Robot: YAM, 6 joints.
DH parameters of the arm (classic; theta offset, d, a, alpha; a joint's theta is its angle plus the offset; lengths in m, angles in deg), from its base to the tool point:
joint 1: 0 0.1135 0.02 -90
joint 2: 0 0 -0.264 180
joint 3: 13.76 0 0.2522 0
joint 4: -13.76 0 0.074 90
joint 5: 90 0 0 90
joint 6: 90 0.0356 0 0
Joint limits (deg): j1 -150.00..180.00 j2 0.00..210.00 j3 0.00..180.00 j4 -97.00..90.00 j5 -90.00..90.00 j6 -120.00..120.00
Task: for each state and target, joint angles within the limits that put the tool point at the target. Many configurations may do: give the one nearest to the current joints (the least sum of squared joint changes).
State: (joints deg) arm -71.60 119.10 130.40 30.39 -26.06 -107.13
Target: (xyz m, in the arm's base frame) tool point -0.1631 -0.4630 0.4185
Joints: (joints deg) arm -111.21 117.40 111.09 27.28 -25.70 -107.13
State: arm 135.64 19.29 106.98 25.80 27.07 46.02
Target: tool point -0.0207 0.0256 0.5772
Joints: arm 146.43 40.70 79.77 17.79 16.12 46.02
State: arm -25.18 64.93 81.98 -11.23 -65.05 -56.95
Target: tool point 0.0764 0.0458 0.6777
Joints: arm 10.69 72.61 126.63 5.12 -60.02 -56.95
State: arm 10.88 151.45 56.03 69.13 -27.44 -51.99
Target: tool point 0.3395 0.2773 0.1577
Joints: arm 36.92 125.52 61.78 76.11 -29.92 -51.99
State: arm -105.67 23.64 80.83 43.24 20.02 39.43
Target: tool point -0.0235 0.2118 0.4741
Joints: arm -87.69 3.01 65.26 44.09 24.81 39.43
